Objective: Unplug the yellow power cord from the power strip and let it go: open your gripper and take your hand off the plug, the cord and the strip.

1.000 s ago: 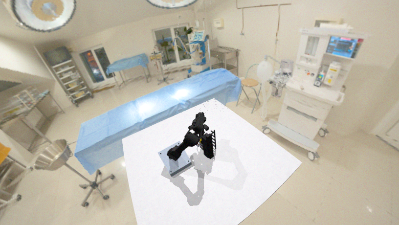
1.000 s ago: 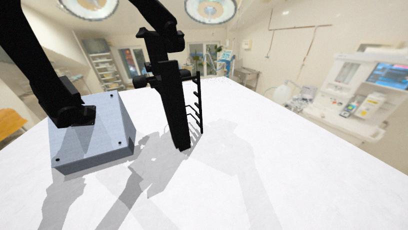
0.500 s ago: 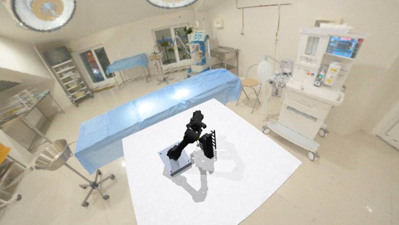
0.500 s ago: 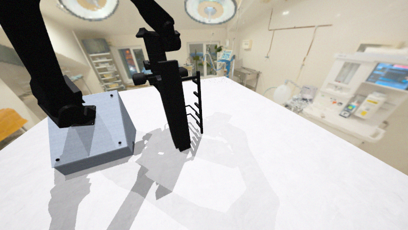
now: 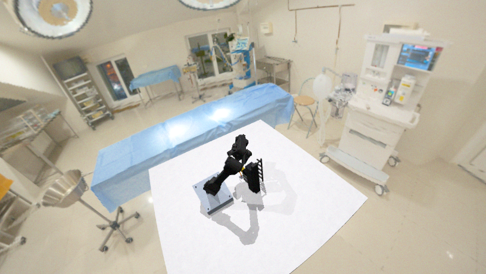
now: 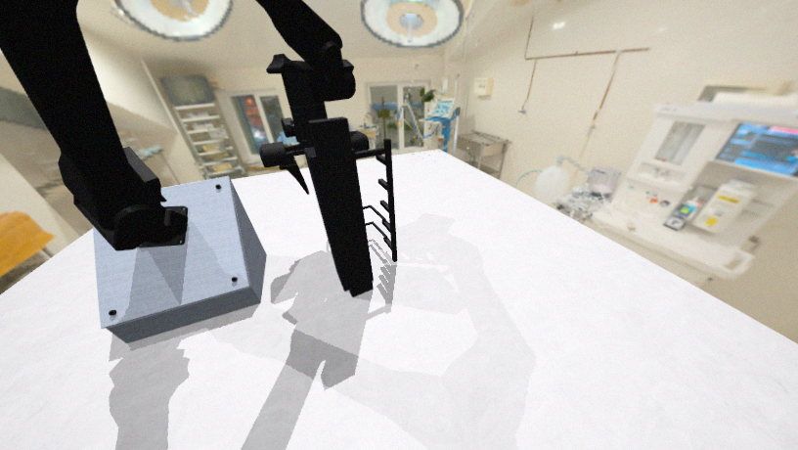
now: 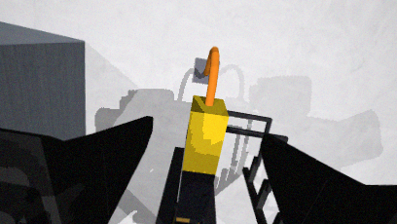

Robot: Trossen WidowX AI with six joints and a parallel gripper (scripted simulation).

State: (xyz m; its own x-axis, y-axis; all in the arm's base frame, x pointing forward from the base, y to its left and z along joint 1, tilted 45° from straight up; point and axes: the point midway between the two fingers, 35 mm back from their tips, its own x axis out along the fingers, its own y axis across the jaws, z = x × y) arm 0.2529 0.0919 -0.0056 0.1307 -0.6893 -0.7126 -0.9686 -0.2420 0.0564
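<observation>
My gripper tip is 30 mm to the left of the yellow plug, 10 mm short of it and 10 mm above it.
</observation>
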